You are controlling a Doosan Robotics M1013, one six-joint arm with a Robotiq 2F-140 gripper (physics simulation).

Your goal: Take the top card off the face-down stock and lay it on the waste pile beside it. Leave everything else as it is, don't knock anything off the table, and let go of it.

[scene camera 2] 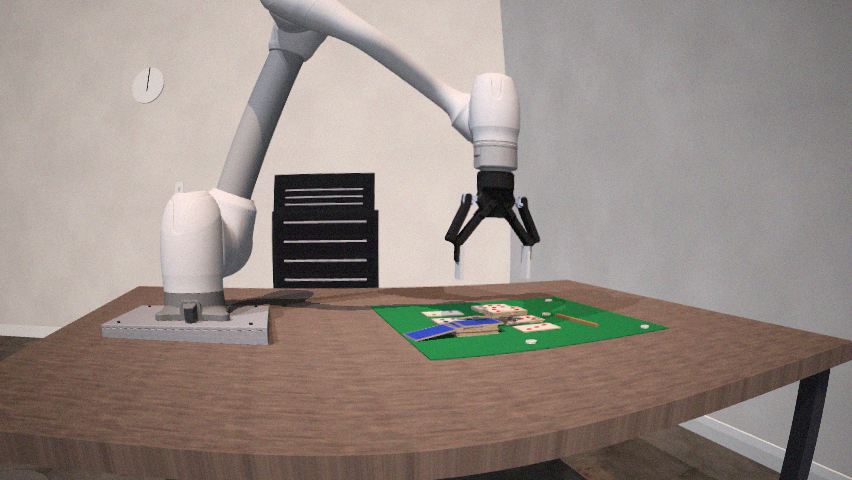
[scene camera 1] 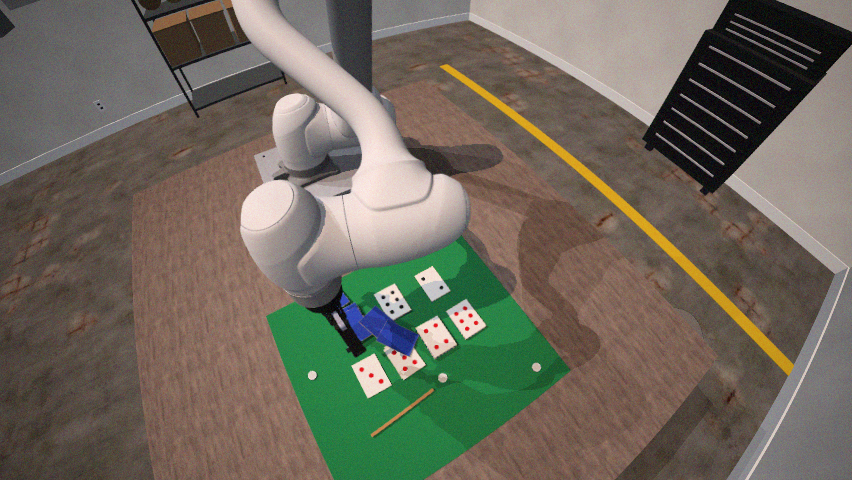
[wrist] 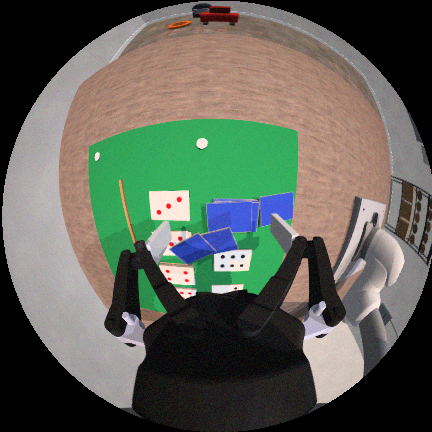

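Pixels of known places: gripper, fingertip midpoint: [scene camera 2: 493,278] [wrist: 219,226]; arm's base at its link origin: [scene camera 2: 195,315] [scene camera 1: 308,168] [wrist: 365,238].
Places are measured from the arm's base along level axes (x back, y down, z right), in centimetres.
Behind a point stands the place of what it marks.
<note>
My gripper [scene camera 1: 344,327] {x -62.6, y -8.9, z 14.4 cm} [scene camera 2: 491,271] {x -62.6, y -8.9, z 14.4 cm} [wrist: 219,226] {x -62.6, y -8.9, z 14.4 cm} is wide open and empty, above the cards. The face-down blue stock [scene camera 1: 355,321] {x -59.6, y 0.1, z 11.3 cm} [scene camera 2: 476,327] [wrist: 231,216] {x -60.0, y 0.1, z 12.5 cm} is below it, its cards uneven. A blue card [scene camera 2: 430,332] {x -49.7, y 1.1, z 14.2 cm} [wrist: 276,209] {x -50.1, y 1.1, z 13.4 cm} slopes from the stock's robot-base side to the mat. Two other blue cards [scene camera 1: 398,338] {x -69.1, y 0.7, z 4.5 cm} [wrist: 192,248] {x -68.5, y 0.6, z 5.1 cm} overlap off the stock, askew, partly covering the five-dot red card [scene camera 1: 407,364] {x -75.5, y 1.6, z 6.1 cm}. The white six-black-dot card [scene camera 1: 392,301] {x -59.4, y 1.6, z 0.4 cm} [wrist: 232,260] {x -59.5, y 1.6, z 0.7 cm}, seemingly the waste pile, lies beside the stock with its black dots showing.
The green mat [scene camera 1: 310,417] {x -74.0, y 2.1, z 32.1 cm} [scene camera 2: 441,351] {x -47.8, y 2.2, z 26.7 cm} [wrist: 250,145] {x -55.7, y 2.1, z 26.7 cm} also bears a three-dot red card [scene camera 1: 370,375] {x -72.9, y 1.8, z 15.0 cm} [wrist: 169,205] {x -72.7, y 1.8, z 14.8 cm}, more face-up cards [scene camera 1: 436,337] {x -74.1, y 0.7, z -3.3 cm} [scene camera 1: 466,319] {x -74.4, y 1.3, z -12.5 cm} [scene camera 1: 432,283] {x -60.9, y 1.9, z -11.4 cm}, white discs [scene camera 1: 312,375] {x -65.5, y 1.7, z 27.1 cm} [scene camera 1: 442,378] {x -83.0, y 1.8, z 1.2 cm} [scene camera 1: 536,367] {x -94.6, y 1.8, z -19.0 cm} and a thin wooden stick [scene camera 1: 402,412] {x -84.3, y 1.5, z 13.2 cm} [wrist: 127,210] {x -84.0, y 1.9, z 14.3 cm}.
</note>
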